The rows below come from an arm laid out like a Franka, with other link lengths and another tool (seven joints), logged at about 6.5 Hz.
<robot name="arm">
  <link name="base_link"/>
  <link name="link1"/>
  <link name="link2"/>
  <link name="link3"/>
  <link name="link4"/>
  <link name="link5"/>
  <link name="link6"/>
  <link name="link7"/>
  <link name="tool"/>
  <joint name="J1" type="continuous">
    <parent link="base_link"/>
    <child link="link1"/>
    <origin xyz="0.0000 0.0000 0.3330"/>
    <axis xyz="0 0 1"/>
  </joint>
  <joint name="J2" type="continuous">
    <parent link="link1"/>
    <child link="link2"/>
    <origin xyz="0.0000 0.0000 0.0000"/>
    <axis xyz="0 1 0"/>
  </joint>
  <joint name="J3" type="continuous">
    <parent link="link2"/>
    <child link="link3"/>
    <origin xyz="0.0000 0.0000 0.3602"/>
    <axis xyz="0 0 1"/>
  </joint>
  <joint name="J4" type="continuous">
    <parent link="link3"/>
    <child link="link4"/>
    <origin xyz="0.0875 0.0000 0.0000"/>
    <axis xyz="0 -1 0"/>
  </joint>
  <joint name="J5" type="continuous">
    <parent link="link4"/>
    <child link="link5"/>
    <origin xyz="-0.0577 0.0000 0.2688"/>
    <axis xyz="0 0 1"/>
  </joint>
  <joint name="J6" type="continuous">
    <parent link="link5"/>
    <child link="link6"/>
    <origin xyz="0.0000 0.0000 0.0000"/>
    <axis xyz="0 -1 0"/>
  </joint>
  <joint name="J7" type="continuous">
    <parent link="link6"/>
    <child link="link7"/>
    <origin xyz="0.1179 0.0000 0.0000"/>
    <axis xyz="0 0 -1"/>
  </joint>
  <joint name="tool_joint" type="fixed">
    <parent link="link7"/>
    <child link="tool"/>
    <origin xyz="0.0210 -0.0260 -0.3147" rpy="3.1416 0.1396 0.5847"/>
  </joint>
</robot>
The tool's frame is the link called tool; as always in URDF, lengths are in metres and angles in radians. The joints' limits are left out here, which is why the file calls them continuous.
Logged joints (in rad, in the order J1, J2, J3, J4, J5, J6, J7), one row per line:
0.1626, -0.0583, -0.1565, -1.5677, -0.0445, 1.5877, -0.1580
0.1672, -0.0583, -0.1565, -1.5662, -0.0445, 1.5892, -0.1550
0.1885, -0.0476, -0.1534, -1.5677, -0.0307, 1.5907, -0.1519
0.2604, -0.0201, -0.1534, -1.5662, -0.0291, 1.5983, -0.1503
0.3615, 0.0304, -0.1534, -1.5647, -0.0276, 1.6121, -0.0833
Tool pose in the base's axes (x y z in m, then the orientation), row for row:
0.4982, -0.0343, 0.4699, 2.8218, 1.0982, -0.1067
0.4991, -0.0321, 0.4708, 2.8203, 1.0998, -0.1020
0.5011, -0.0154, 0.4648, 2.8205, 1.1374, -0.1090
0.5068, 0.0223, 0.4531, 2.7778, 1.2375, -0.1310
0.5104, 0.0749, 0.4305, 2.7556, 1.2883, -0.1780
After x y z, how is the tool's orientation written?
As a rotation vector, in radians.
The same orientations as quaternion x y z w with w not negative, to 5 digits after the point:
0.92988, 0.36189, -0.03516, 0.05584
0.92966, 0.36253, -0.03362, 0.05633
0.92571, 0.37330, -0.03577, 0.04920
0.91152, 0.40608, -0.04299, 0.04888
0.90333, 0.42233, -0.05835, 0.04724

